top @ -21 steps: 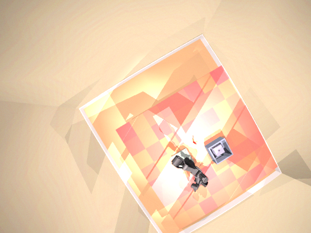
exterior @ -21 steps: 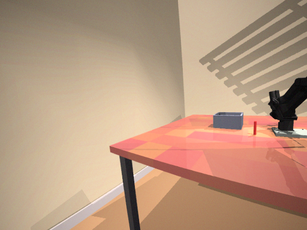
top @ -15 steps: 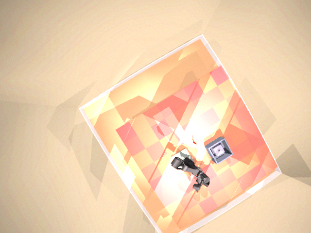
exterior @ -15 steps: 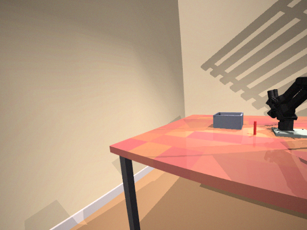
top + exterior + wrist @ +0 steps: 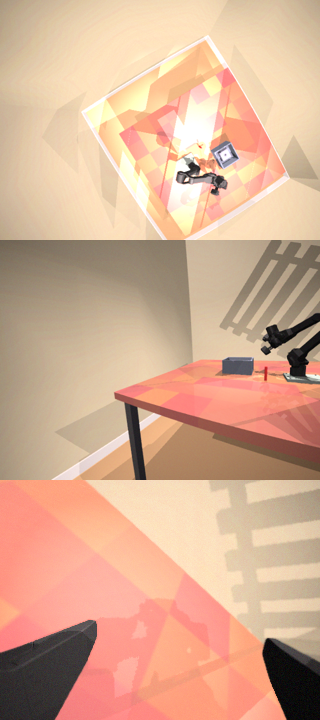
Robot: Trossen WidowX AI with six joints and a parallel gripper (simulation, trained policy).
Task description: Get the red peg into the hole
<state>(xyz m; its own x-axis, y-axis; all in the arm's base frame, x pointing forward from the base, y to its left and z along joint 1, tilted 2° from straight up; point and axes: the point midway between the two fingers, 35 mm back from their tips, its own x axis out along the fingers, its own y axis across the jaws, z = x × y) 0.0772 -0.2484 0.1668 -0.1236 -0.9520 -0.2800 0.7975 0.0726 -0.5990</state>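
Now: the red peg 390 mm to the left of my gripper tip, 120 mm below it and 110 mm ahead of it. From my gripper tip the other things lie so: pale plate: 250 mm ahead, 180 mm to the left, 120 mm below; grey box: 250 mm ahead, 180 mm to the left, 140 mm below.
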